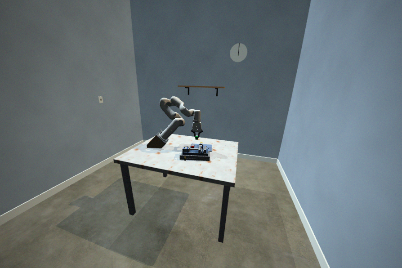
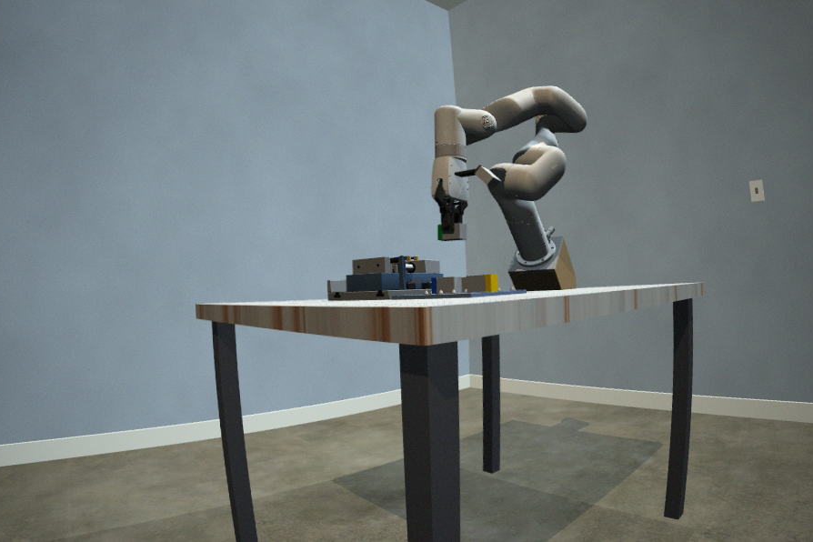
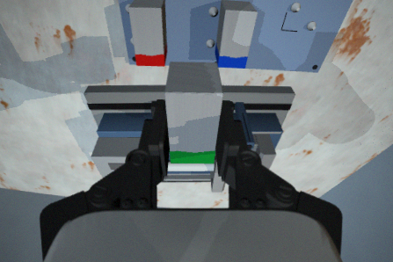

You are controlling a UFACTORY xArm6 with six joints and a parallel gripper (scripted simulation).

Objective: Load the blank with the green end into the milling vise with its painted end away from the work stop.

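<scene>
The fixed jaw lies 170 mm ahead of my hand, 100 mm to the right of it and 90 mm below it. From my hand the other things lie so: red-ended blank (150 mm below, 40 mm behind, 10 mm to the right); then blue-ended blank (150 mm below, 40 mm ahead, 30 mm to the left); then green-ended blank (20 mm below).
</scene>
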